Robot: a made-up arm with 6 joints. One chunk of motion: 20 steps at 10 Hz.
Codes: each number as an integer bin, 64 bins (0 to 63) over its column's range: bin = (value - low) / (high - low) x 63, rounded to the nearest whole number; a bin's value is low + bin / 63 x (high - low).
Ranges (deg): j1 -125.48..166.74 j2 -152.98..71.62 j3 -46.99..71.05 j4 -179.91..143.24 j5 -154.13..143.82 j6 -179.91..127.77
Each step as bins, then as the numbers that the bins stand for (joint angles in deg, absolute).
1 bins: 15 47 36 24 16 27
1 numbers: -55.90 14.58 20.46 -56.81 -78.46 -48.05
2 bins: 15 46 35 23 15 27
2 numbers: -55.90 11.01 18.59 -61.93 -83.19 -48.05
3 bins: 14 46 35 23 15 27
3 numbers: -60.54 11.01 18.59 -61.93 -83.19 -48.05
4 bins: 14 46 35 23 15 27
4 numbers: -60.54 11.01 18.59 -61.93 -83.19 -48.05
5 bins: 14 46 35 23 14 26
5 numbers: -60.54 11.01 18.59 -61.93 -87.92 -52.93
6 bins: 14 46 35 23 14 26
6 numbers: -60.54 11.01 18.59 -61.93 -87.92 -52.93
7 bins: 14 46 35 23 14 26
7 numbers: -60.54 11.01 18.59 -61.93 -87.92 -52.93
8 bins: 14 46 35 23 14 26
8 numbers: -60.54 11.01 18.59 -61.93 -87.92 -52.93
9 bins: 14 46 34 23 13 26
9 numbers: -60.54 11.01 16.71 -61.93 -92.65 -52.93
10 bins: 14 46 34 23 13 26
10 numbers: -60.54 11.01 16.71 -61.93 -92.65 -52.93
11 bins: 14 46 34 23 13 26
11 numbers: -60.54 11.01 16.71 -61.93 -92.65 -52.93
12 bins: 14 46 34 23 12 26
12 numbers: -60.54 11.01 16.71 -61.93 -97.38 -52.93
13 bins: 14 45 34 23 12 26
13 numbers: -60.54 7.45 16.71 -61.93 -97.38 -52.93
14 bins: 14 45 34 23 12 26
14 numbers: -60.54 7.45 16.71 -61.93 -97.38 -52.93
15 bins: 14 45 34 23 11 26
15 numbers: -60.54 7.45 16.71 -61.93 -102.11 -52.93
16 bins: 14 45 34 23 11 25
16 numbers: -60.54 7.45 16.71 -61.93 -102.11 -57.81
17 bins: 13 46 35 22 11 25
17 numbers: -65.18 11.01 18.59 -67.06 -102.11 -57.81
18 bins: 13 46 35 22 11 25
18 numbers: -65.18 11.01 18.59 -67.06 -102.11 -57.81
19 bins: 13 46 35 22 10 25
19 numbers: -65.18 11.01 18.59 -67.06 -106.84 -57.81
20 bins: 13 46 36 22 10 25
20 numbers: -65.18 11.01 20.46 -67.06 -106.84 -57.81
